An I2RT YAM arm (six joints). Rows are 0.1 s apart.
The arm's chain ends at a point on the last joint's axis. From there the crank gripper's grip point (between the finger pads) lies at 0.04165 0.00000 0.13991 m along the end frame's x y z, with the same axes.
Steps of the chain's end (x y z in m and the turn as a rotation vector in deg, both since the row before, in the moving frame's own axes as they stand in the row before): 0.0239 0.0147 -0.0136 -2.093 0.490 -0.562; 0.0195 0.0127 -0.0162 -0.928 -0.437 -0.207; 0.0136 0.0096 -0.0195 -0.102 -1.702 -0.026; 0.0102 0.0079 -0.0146 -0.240 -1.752 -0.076; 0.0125 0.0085 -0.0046 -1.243 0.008 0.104
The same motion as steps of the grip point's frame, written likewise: 0.0251 0.0194 -0.0140 -2.093 0.490 -0.562; 0.0184 0.0148 -0.0159 -0.928 -0.437 -0.207; 0.0094 0.0098 -0.0183 -0.102 -1.702 -0.026; 0.0059 0.0084 -0.0134 -0.240 -1.752 -0.076; 0.0125 0.0116 -0.0046 -1.243 0.008 0.104
